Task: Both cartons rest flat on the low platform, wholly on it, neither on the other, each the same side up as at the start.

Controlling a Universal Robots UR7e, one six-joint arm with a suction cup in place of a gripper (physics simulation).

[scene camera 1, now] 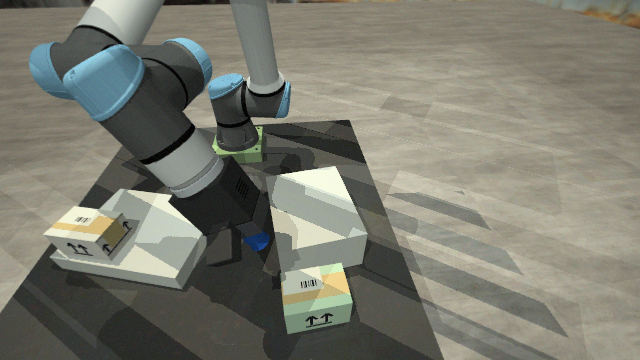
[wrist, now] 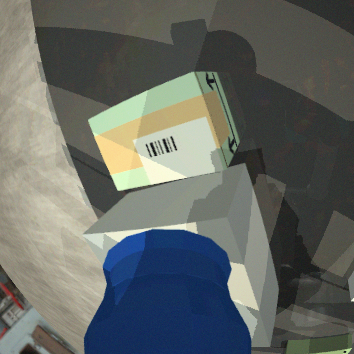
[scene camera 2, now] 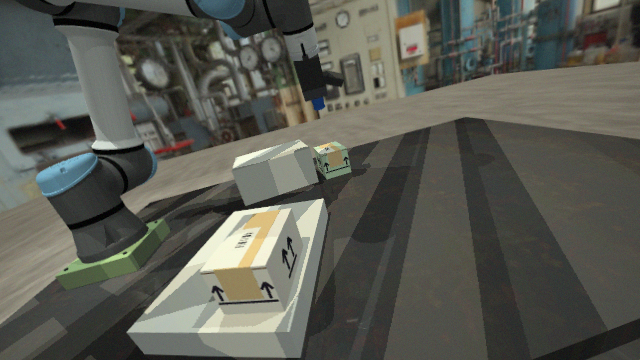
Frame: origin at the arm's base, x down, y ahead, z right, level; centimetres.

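Seen in the pictures: hand at its tool point: (scene camera 1: 260, 241) (wrist: 165, 278) (scene camera 2: 319, 106); arm's base at its link origin: (scene camera 1: 238, 139) (scene camera 2: 116, 243).
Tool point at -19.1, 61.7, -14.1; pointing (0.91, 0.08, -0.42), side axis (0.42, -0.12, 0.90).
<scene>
Pixels of each thing's middle, then the offset from my tool point to it, as dx, dy, dz.
- white carton at the middle of its body: (scene camera 2: 260, 256) (scene camera 1: 92, 233) +15.0, -17.9, +42.4
- low platform at the middle of its body: (scene camera 2: 254, 258) (scene camera 1: 147, 232) +21.2, -22.1, +33.7
- green carton at the middle of its body: (wrist: 166, 129) (scene camera 1: 315, 297) (scene camera 2: 331, 159) +19.2, +1.0, -8.9
- tall pale block at the middle of its body: (wrist: 195, 272) (scene camera 1: 311, 218) (scene camera 2: 274, 169) +17.6, -19.4, -9.8
A white carton (scene camera 1: 82, 232) (scene camera 2: 240, 255) with tan tape lies flat near one end of the low platform (scene camera 1: 165, 220) (scene camera 2: 215, 344), its side arrows pointing up. A green carton (scene camera 1: 317, 300) (scene camera 2: 334, 160) (wrist: 165, 145) with tan tape and a barcode label on top stands upright on the dark mat, close beside the tall block; whether they touch I cannot tell. My suction gripper (scene camera 1: 256, 241) (scene camera 2: 318, 104) (wrist: 167, 260) has a blue cup, open with nothing on it. It hangs well above the mat, apart from both cartons. In the wrist view the cup hides part of the block.
A tall pale block (scene camera 1: 315, 210) (scene camera 2: 275, 175) (wrist: 170, 207) stands between the green carton and the arm's base. The arm's green base plate (scene camera 1: 245, 156) (scene camera 2: 107, 267) is at the mat's back. Bare platform top shows beside the white carton, toward the block and toward the base.
</scene>
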